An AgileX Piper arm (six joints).
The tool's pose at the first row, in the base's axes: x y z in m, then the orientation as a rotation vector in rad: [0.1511 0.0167 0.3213 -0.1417 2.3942 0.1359]
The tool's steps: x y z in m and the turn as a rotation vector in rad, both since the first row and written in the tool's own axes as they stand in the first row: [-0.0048 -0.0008 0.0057 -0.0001 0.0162 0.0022]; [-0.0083 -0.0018 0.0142 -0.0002 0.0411 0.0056]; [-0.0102 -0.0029 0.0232 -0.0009 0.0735 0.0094]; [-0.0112 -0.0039 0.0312 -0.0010 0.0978 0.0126]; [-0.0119 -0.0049 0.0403 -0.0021 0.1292 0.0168]
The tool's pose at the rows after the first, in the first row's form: [0.1585 0.0170 0.3203 -0.1407 2.4106 0.1364]; [0.1669 0.0174 0.3164 -0.1391 2.4357 0.1371]; [0.1744 0.0177 0.3110 -0.1381 2.4684 0.1383]; [0.1806 0.0179 0.3058 -0.1366 2.4929 0.1389]; [0.1873 0.0182 0.2995 -0.1350 2.5246 0.1409]
